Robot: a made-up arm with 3 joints. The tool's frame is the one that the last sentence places.
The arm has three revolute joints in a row. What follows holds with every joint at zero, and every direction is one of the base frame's.
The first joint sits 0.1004 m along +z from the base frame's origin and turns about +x.
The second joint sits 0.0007 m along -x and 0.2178 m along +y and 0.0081 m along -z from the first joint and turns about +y.
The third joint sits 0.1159 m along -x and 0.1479 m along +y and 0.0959 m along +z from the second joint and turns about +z.
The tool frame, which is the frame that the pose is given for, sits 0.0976 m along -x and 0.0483 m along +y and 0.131 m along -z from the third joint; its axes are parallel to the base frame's.
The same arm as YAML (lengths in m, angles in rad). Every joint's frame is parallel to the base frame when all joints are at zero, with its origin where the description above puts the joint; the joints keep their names.
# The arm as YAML. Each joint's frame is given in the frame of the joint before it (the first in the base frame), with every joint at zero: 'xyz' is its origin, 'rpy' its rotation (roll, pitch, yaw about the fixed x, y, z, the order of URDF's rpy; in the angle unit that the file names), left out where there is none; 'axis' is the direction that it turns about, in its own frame. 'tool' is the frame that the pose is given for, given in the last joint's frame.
units:
  length: m
  angle: rad
joints:
  - name: joint 1
    type: revolute
    origin:
      xyz: [0.0, 0.0, 0.1004]
    axis: [1.0, 0.0, 0.0]
  - name: joint 2
    type: revolute
    origin:
      xyz: [-0.0007, 0.2178, -0.0081]
    axis: [0.0, 1.0, 0.0]
  - name: joint 3
    type: revolute
    origin:
      xyz: [-0.1159, 0.1479, 0.0959]
    axis: [0.0, 0.0, 1.0]
tool:
  origin:
    xyz: [-0.0976, 0.0483, -0.131]

